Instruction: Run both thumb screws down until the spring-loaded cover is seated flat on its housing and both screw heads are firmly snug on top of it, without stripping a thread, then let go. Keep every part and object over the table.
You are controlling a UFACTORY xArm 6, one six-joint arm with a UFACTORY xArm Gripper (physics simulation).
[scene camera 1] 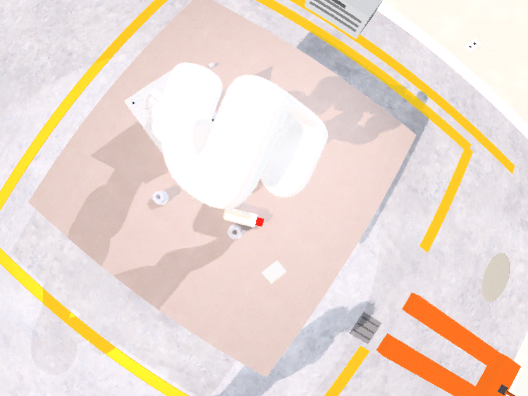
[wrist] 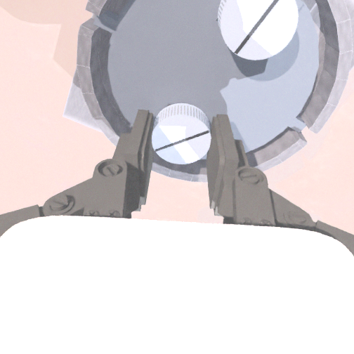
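Note:
In the wrist view my gripper (wrist: 181,136) is shut on a thumb screw (wrist: 181,140), whose round knurled head with a tilted slot lies between the two fingers. The other thumb screw (wrist: 259,27) stands at the upper right, clear of the fingers; its head looks raised above the cover and throws a shadow. The round blue-grey cover (wrist: 160,65) lies inside the grey ring wall of the housing (wrist: 92,65). Whether the cover is flat cannot be told. In the scene view the white arm hides the screws, the cover and the gripper.
The arm (scene camera 1: 215,165) spans the upper middle of the pinkish table top (scene camera 1: 210,320). Near it lie a cream cylinder with a red tip (scene camera 1: 241,218), a small round part (scene camera 1: 235,232) and another round part (scene camera 1: 160,197). A white square (scene camera 1: 274,272) lies nearer the front edge.

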